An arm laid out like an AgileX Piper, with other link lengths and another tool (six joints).
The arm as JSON. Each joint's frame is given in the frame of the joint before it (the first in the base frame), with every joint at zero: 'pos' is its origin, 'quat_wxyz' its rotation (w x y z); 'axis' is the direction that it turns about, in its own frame. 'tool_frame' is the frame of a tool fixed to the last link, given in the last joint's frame.
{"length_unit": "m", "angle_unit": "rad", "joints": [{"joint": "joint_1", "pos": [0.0, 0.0, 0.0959], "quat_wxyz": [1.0, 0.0, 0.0, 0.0], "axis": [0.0, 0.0, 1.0]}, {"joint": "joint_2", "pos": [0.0, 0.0, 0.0], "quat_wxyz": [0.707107, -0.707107, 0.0, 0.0], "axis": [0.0, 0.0, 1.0]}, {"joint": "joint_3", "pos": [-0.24, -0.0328, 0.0], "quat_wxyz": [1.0, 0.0, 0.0, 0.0], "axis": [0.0, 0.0, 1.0]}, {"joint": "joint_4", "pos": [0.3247, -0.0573, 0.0], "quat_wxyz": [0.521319, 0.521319, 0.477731, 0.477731], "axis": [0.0, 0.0, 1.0]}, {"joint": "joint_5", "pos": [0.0, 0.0, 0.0], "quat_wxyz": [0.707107, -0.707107, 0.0, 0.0], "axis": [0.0, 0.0, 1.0]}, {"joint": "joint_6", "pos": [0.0, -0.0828, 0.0], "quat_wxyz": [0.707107, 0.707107, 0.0, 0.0], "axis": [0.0, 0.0, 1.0]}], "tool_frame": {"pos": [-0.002, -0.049, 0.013], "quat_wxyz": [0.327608, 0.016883, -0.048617, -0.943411]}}
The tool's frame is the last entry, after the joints.
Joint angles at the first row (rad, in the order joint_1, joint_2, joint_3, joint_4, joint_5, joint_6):
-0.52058, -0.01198, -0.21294, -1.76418, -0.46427, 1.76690
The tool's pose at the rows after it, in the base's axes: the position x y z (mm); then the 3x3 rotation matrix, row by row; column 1 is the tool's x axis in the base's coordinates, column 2 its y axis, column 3 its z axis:
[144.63 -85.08 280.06], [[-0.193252 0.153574 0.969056], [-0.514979 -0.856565 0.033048], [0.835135 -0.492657 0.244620]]
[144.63 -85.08 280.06], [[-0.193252 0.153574 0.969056], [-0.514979 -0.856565 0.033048], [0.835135 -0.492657 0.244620]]
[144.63 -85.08 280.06], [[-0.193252 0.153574 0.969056], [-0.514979 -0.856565 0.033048], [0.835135 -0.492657 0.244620]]
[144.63 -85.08 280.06], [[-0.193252 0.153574 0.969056], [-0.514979 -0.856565 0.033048], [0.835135 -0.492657 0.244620]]
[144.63 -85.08 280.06], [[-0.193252 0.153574 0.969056], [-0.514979 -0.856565 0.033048], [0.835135 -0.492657 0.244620]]
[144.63 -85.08 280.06], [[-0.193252 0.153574 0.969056], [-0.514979 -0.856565 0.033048], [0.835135 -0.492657 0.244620]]
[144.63 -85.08 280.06], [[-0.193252 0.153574 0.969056], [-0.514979 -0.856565 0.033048], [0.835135 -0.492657 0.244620]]
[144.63 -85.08 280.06], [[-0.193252 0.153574 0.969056], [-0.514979 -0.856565 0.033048], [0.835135 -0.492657 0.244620]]
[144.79 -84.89 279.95], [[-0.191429 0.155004 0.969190], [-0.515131 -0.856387 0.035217], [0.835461 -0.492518 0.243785]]
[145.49 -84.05 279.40], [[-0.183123 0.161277 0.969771], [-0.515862 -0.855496 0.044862], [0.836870 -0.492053 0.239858]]
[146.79 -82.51 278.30], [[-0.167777 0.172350 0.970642], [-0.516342 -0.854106 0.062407], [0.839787 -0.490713 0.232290]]
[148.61 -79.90 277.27], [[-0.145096 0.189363 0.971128], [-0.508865 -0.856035 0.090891], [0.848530 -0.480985 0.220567]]
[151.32 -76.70 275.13], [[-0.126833 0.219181 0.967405], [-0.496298 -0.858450 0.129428], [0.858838 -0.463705 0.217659]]
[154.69 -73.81 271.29], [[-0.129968 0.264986 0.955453], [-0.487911 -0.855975 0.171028], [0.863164 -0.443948 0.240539]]
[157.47 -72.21 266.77], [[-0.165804 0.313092 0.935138], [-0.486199 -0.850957 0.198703], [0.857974 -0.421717 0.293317]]
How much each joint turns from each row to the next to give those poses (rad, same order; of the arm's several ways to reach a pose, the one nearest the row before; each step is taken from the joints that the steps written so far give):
0.00004, -0.00003, -0.00001, -0.00010, 0.00003, 0.00010
0.00000, 0.00000, 0.00000, 0.00000, 0.00000, 0.00000
0.00000, 0.00000, 0.00000, 0.00000, 0.00000, 0.00000
0.00000, 0.00000, 0.00000, 0.00000, 0.00000, 0.00000
0.00000, 0.00000, 0.00000, 0.00000, 0.00000, 0.00000
0.00000, 0.00000, 0.00000, 0.00000, 0.00000, 0.00000
0.00000, 0.00000, 0.00000, 0.00000, 0.00000, 0.00000
0.00000, 0.00000, 0.00000, 0.00000, 0.00000, 0.00000
0.00001, 0.00003, 0.00016, 0.00010, -0.00229, -0.00011
-0.00014, -0.00002, 0.00086, 0.00006, -0.01044, -0.00002
0.00009, 0.00003, 0.00184, -0.00017, -0.01867, -0.00080
0.00002, 0.00001, 0.00228, 0.00096, -0.02968, -0.01097
0.00001, -0.00003, 0.00988, 0.03611, -0.03497, -0.04999
0.00110, 0.00003, 0.02279, 0.09818, -0.03113, -0.10471
0.00965, -0.00005, 0.03296, 0.15210, -0.01303, -0.15236

